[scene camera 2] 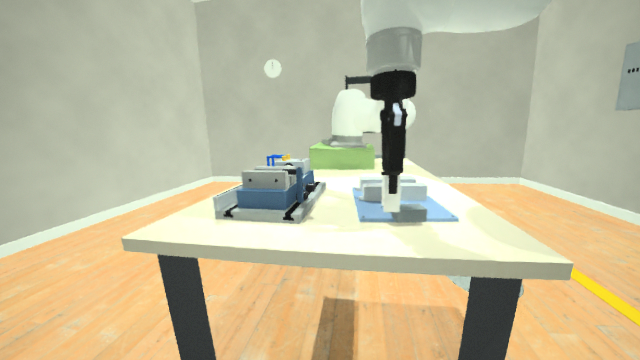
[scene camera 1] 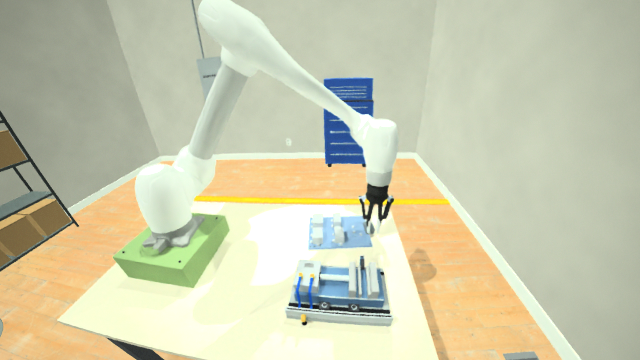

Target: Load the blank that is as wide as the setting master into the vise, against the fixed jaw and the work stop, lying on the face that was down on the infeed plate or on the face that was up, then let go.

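Places are measured from the arm's base along level axes (x ahead, y left, z up), in millimetres.
Pixels of known places: gripper, fingertip midpoint: [scene camera 2: 390,207] [scene camera 1: 372,231]; arm's base, origin of the base link: [scene camera 2: 346,145] [scene camera 1: 176,231].
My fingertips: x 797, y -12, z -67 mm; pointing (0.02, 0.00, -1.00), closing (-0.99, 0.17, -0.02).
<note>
For each thing: its top centre in the pictures, then the offset to it from my fingertips. Level surfaces: height alone.
- blue infeed plate, middle of its top: [scene camera 2: 393,199] [scene camera 1: 338,230] dz -25, dx -135, dy +51 mm
- dark grey block, middle of its top: [scene camera 2: 409,206] [scene camera 1: 369,225] dz +0, dx -5, dy +38 mm
- vise, middle of its top: [scene camera 2: 279,163] [scene camera 1: 339,275] dz +66, dx -180, dy -234 mm
- upright dark stop, middle of its top: [scene camera 1: 362,262] dz +63, dx -101, dy -197 mm
- table, its level: dz -33 mm
My gripper [scene camera 1: 374,230] [scene camera 2: 391,206] points down at the right part of the blue infeed plate [scene camera 1: 327,244] [scene camera 2: 375,217]. Its fingers are partly open, a narrow gap apart, with the tips low. A dark grey block [scene camera 1: 370,229] [scene camera 2: 412,214] is right at the fingertips, near the plate's edge; the fingers partly hide it, and no grip on it shows. Several light grey blocks, among them one [scene camera 1: 339,235] near the plate's middle, stand on the plate. Which is the setting master is unclear. The vise [scene camera 1: 340,301] [scene camera 2: 267,198] stands apart, with an upright dark stop [scene camera 1: 362,262] by its grey jaws.
The vise sits on a grey rail base [scene camera 1: 340,316] [scene camera 2: 255,215], nearer scene camera 1 than the plate. Blue hoses [scene camera 1: 298,292] rise at its left end. The robot's green pedestal [scene camera 1: 160,272] [scene camera 2: 342,158] is on the far left of the table [scene camera 1: 225,300] in scene camera 1.
</note>
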